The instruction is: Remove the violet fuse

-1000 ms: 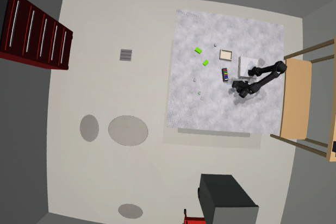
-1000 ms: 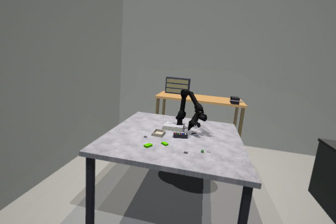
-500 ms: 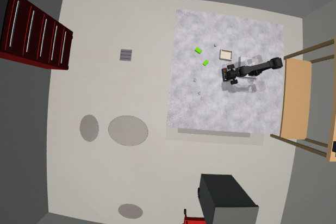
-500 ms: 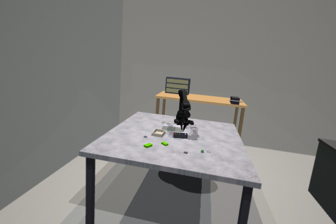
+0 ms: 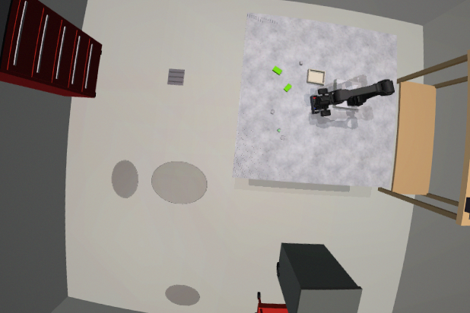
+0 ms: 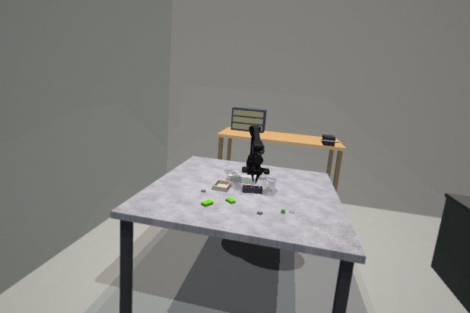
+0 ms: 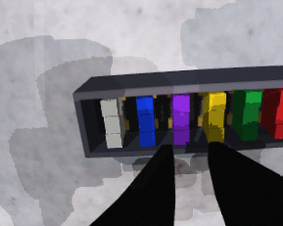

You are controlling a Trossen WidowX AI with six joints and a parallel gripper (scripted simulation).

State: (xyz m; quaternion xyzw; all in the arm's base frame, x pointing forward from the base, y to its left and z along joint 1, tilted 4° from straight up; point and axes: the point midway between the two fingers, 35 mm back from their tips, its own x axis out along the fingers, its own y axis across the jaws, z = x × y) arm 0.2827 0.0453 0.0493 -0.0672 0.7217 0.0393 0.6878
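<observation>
The violet fuse lies 50 mm below my gripper tip. Round my gripper tip: white fuse (50 mm below, 40 mm to the left, 10 mm behind); blue fuse (50 mm below, 20 mm to the left); yellow fuse (50 mm below, 20 mm to the right).
</observation>
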